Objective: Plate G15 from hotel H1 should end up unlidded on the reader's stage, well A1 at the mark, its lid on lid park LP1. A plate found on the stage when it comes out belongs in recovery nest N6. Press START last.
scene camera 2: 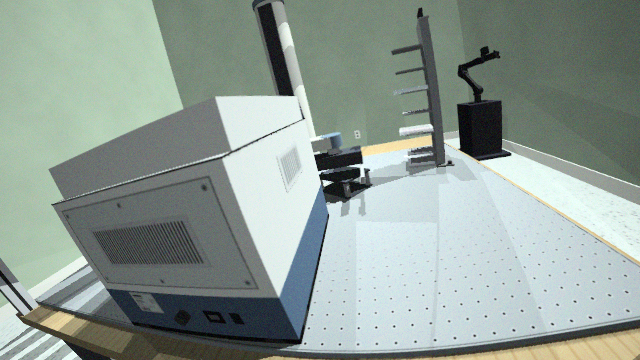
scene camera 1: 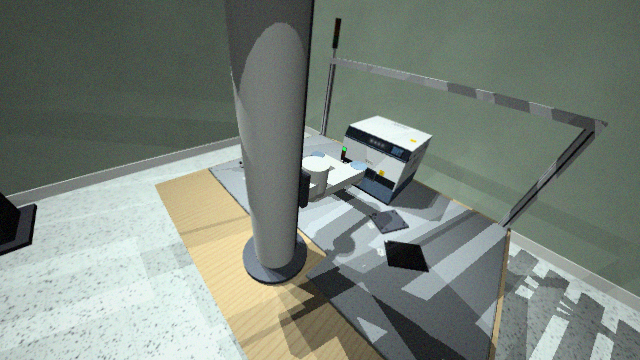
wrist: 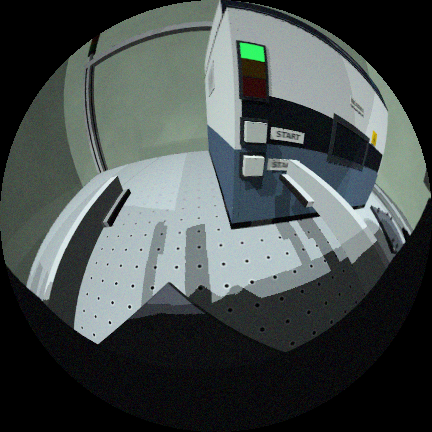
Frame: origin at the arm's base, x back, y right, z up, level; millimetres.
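Seen in the pictures: gripper, fingertip midpoint: [scene camera 2: 332,185] [wrist: 202,170]; arm's base, link origin: [scene camera 1: 275,253].
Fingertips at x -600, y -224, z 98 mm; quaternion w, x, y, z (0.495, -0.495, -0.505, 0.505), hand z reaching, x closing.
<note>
Pixels of each thing's middle, then the offset from my fingertips to it. "*": a spot on its surface instead.
- reader, body centre: [scene camera 2: 218,201] [wrist: 289,108] [scene camera 1: 382,156] dy +205, dx -201, dz +81 mm
- reader's START button, body centre: [wrist: 254,131] dy +45, dx -10, dz +32 mm
- STAGE button, body centre: [wrist: 251,164] dy +45, dx -10, dz +0 mm
- green lamp, body centre: [wrist: 252,51] dy +45, dx -10, dz +114 mm
- dark door, body centre: [wrist: 351,146] dy +210, dx -17, dz +44 mm
- hotel, body centre: [scene camera 2: 421,90] dy -350, dx +331, dz +193 mm
- white plate-like item, body centre: [scene camera 2: 415,128] dy -310, dx +339, dz +51 mm
- dark square plate with corner studs, body centre: [wrist: 391,228] [scene camera 1: 389,220] dy +454, dx +83, dz -75 mm
- black square pad, surface spot: [scene camera 1: 406,256] * dy +608, dx +217, dz -73 mm
My gripper [wrist: 202,170] is open and empty, its two fingers spread wide in the wrist view, facing the lower front of the reader [wrist: 300,65] [scene camera 1: 387,150] [scene camera 2: 260,200]. The reader's START button [wrist: 255,132] and the STAGE button [wrist: 253,165] beneath it are white squares; the right finger partly covers the lower label. The green lamp [wrist: 252,51] is lit. The dark door [wrist: 348,142] looks closed, and no stage shows outside. A hotel [scene camera 2: 436,100] with several shelves stands beyond; a white plate-like item [scene camera 2: 416,130] lies on a low shelf. Its label, plate G15, LP1 and N6 cannot be made out.
A black stand with short posts [scene camera 2: 346,175] is under the arm's dark hand. A dark square plate with corner studs [scene camera 1: 390,221] and a black square pad [scene camera 1: 406,256] lie on the deck. The thick arm column [scene camera 1: 275,150] rises at the deck's edge. A metal frame [scene camera 1: 460,90] stands behind the reader.
</note>
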